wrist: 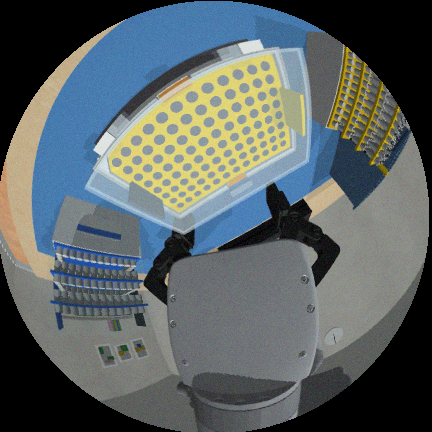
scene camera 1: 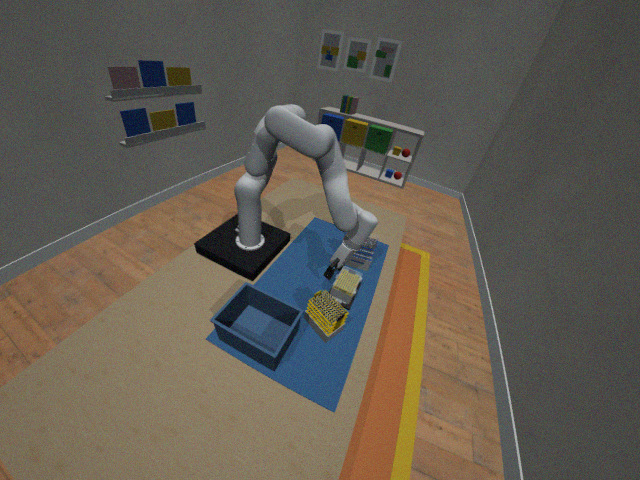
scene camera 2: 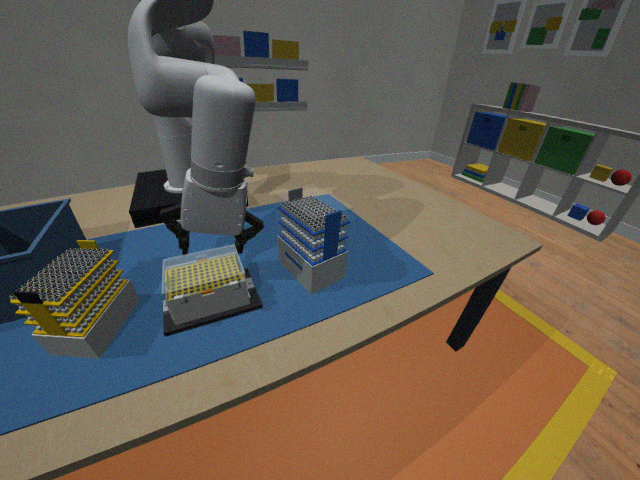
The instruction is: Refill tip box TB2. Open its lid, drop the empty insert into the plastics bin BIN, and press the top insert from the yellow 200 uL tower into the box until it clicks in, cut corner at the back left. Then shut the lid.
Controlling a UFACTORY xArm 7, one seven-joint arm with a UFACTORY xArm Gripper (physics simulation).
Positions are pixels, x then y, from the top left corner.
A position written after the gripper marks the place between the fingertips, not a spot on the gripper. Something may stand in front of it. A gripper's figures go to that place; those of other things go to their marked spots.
The gripper (wrist: 226, 199) is 15 cm from the lens. A clear lid (wrist: 219, 135) is 6 cm from the lens. A dark blue bin (wrist: 350, 169): 36 cm from the lens. The marked spots on the clear lid and the dark blue bin are 33 cm apart.
